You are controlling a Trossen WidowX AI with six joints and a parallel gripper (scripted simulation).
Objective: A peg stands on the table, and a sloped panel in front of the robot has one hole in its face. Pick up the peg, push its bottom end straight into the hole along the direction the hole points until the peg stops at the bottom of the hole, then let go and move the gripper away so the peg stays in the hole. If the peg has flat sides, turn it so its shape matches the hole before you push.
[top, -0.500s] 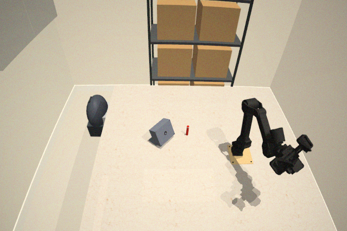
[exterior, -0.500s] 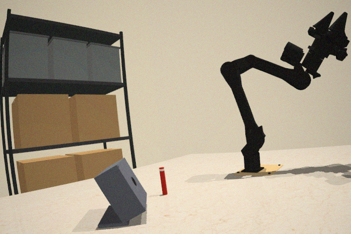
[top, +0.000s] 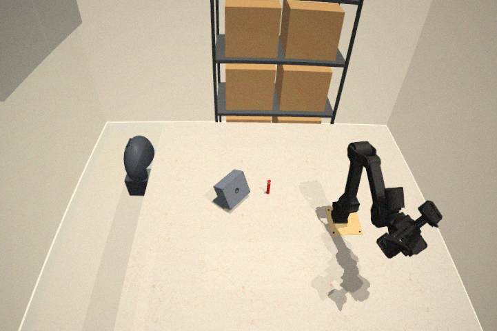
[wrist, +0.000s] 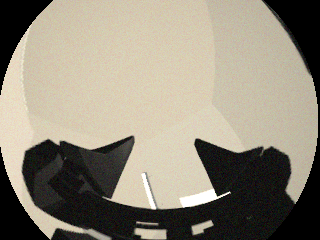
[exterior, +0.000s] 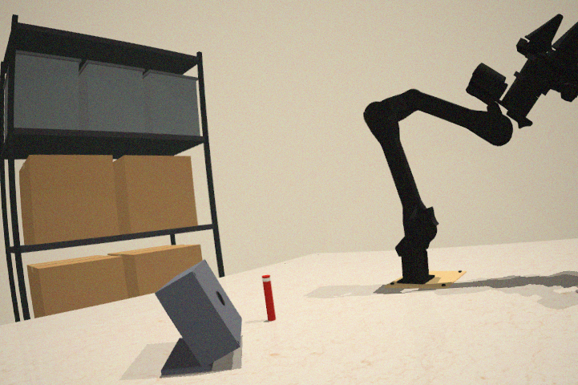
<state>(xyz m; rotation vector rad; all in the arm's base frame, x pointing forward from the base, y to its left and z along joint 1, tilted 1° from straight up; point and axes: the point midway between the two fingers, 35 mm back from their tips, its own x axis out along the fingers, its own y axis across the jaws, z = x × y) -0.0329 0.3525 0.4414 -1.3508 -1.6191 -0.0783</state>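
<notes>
Now: the red peg 330 mm ahead of my gripper tip, 520 mm to the right of it and 400 mm below it. The rest, counted from my gripper tip: grey sloped panel 490 mm ahead, 480 mm to the right, 390 mm below.
</notes>
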